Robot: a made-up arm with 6 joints. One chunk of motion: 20 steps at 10 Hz.
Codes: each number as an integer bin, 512 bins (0 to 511) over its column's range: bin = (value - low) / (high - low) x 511, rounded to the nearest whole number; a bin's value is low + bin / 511 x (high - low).
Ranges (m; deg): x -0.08..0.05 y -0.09..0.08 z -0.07..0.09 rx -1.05..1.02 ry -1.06..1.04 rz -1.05..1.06
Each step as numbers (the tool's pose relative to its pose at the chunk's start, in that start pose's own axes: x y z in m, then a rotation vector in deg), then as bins.
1 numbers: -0.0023 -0.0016 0.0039 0.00 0.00 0.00
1 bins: 305 266 236 259 258 254
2 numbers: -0.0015 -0.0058 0.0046 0.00 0.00 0.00
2 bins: 309 253 238 259 258 254
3 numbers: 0.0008 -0.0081 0.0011 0.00 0.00 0.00
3 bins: 318 246 227 259 258 254
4 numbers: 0.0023 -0.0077 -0.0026 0.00 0.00 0.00
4 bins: 324 247 215 259 258 254
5 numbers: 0.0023 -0.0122 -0.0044 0.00 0.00 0.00
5 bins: 324 234 210 259 258 254
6 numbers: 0.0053 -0.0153 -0.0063 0.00 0.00 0.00
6 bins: 335 225 203 259 258 254
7 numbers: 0.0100 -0.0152 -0.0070 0.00 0.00 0.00
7 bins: 354 225 201 259 258 254
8 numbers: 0.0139 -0.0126 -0.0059 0.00 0.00 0.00
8 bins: 369 233 205 259 258 254
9 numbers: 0.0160 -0.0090 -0.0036 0.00 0.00 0.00
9 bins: 377 243 212 259 258 254
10 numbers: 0.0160 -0.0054 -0.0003 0.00 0.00 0.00
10 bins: 377 254 223 259 258 254
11 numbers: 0.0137 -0.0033 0.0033 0.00 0.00 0.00
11 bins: 368 261 234 259 258 254
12 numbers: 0.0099 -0.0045 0.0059 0.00 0.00 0.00
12 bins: 353 257 242 259 258 254
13 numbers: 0.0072 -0.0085 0.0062 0.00 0.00 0.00
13 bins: 343 245 243 259 258 254
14 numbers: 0.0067 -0.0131 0.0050 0.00 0.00 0.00
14 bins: 341 231 240 259 258 254
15 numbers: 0.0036 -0.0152 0.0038 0.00 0.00 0.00
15 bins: 329 225 236 259 258 254
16 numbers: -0.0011 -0.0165 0.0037 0.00 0.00 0.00
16 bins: 310 221 235 259 258 254
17 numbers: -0.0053 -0.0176 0.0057 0.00 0.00 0.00
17 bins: 294 218 242 259 258 254
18 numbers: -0.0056 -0.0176 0.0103 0.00 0.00 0.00
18 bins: 292 218 256 259 258 254
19 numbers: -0.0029 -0.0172 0.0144 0.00 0.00 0.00
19 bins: 303 219 270 259 258 254
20 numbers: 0.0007 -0.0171 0.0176 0.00 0.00 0.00
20 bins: 317 219 280 259 258 254
